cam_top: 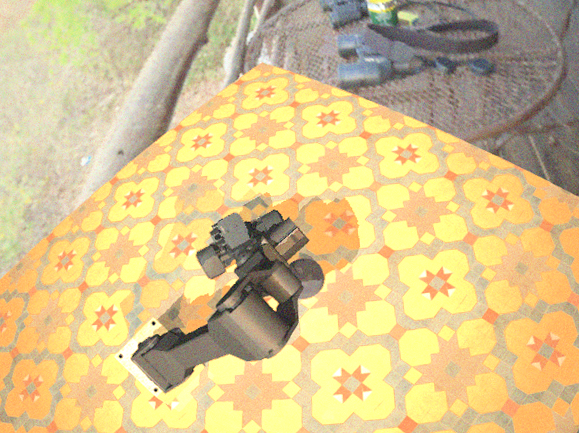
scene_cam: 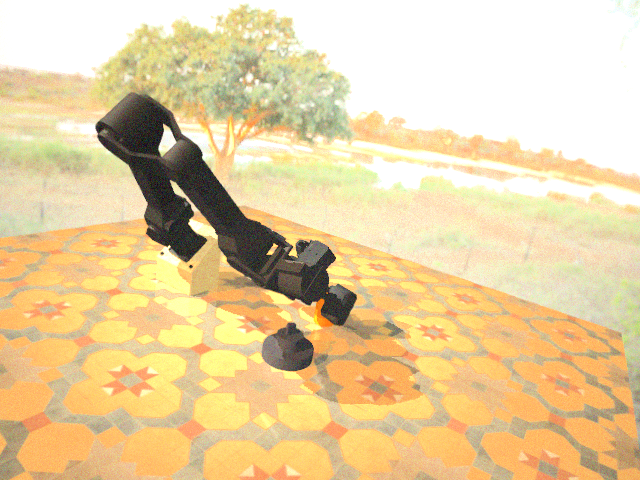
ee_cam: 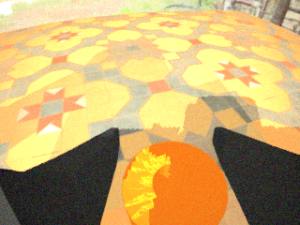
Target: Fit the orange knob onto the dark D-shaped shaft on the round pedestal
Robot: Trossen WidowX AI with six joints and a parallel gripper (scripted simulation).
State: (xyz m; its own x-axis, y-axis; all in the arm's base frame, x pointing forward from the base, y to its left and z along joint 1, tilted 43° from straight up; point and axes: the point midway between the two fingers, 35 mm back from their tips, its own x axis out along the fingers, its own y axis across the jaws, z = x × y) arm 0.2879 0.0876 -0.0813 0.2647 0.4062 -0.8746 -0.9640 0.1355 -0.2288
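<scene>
The orange knob lies 10 mm behind my gripper tip, 30 mm to the right of it and 20 mm below it. Also, from my gripper tip: round pedestal: 20 mm ahead, 180 mm to the right, 20 mm below.
</scene>
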